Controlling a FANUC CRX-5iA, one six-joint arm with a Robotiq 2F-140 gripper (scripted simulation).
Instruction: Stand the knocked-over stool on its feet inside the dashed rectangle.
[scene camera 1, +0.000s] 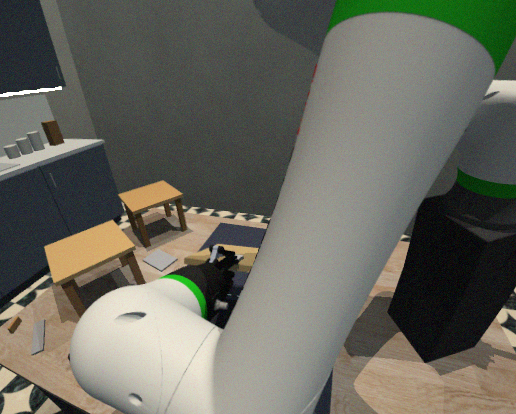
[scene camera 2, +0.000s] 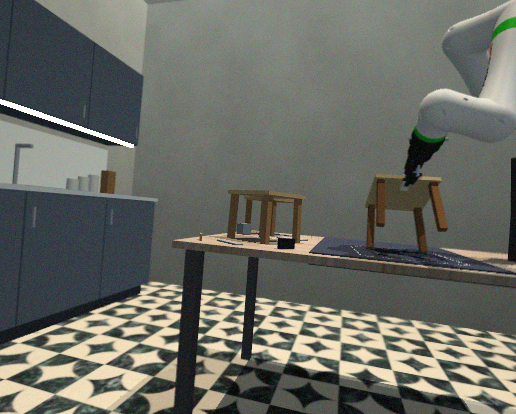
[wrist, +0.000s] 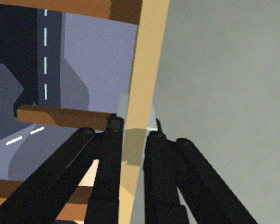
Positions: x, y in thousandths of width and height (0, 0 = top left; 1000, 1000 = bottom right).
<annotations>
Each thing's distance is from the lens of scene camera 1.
my gripper (scene camera 1: 462, 629): 64 cm
stool (scene camera 1: 478, 636): 59 cm
</annotations>
